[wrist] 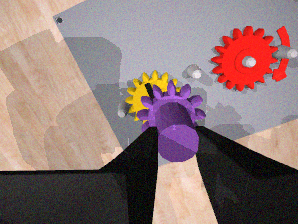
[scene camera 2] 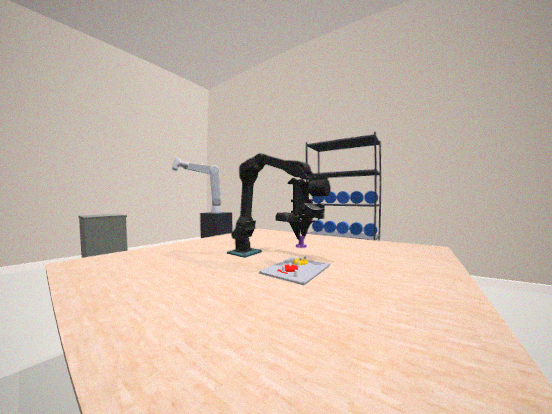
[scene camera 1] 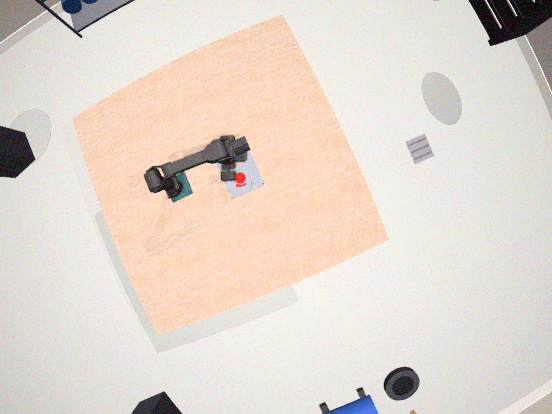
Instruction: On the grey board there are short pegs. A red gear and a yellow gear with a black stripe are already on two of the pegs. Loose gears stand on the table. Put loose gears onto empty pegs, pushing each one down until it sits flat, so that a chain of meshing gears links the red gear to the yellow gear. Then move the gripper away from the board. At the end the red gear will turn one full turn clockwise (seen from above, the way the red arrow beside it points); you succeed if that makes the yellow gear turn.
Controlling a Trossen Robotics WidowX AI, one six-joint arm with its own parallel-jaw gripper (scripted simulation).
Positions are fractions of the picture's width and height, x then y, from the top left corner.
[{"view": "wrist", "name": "my gripper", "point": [0.59, 0.60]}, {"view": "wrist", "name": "purple gear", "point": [0.59, 0.52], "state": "held by my gripper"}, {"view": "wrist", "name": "red gear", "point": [0.85, 0.20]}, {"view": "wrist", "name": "yellow gear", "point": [0.49, 0.40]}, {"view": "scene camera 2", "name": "my gripper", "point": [0.54, 0.58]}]
